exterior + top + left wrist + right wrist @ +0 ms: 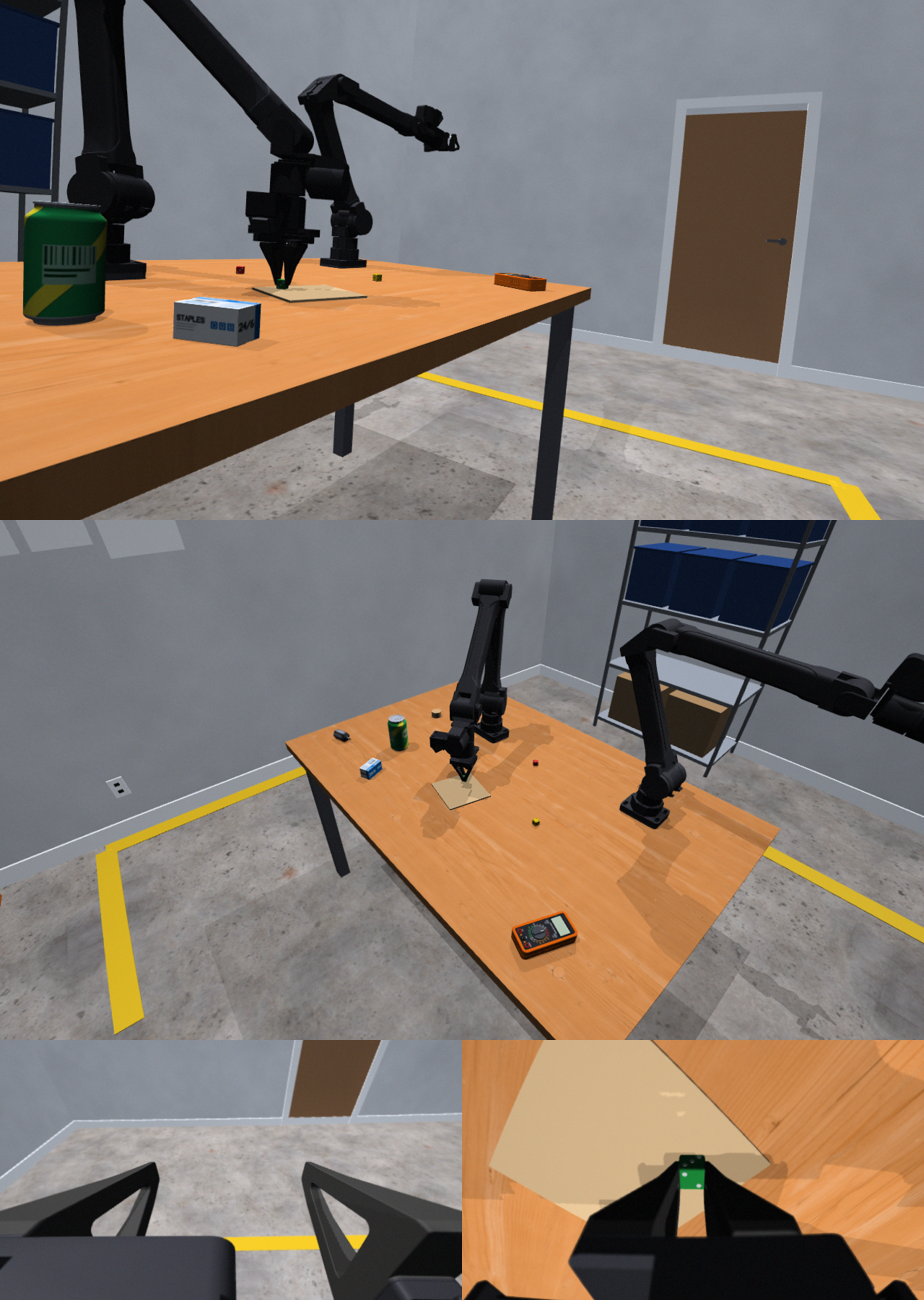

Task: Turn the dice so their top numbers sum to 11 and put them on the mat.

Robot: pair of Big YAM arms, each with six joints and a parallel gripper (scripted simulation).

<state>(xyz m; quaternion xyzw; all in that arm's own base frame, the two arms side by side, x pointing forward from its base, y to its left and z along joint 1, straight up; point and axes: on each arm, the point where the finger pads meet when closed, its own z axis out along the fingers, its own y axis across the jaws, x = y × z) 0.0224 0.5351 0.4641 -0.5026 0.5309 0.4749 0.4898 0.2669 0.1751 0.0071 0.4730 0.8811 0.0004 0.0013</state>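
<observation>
Right now my right hand is 1 cm above the green die. Round my right hand: yellow die (28 cm to the left, 1 cm below, 1 cm behind); tan mat (4 cm ahead, 2 cm to the left, 2 cm below); red die (24 cm behind, 10 cm to the left, 1 cm below).
</observation>
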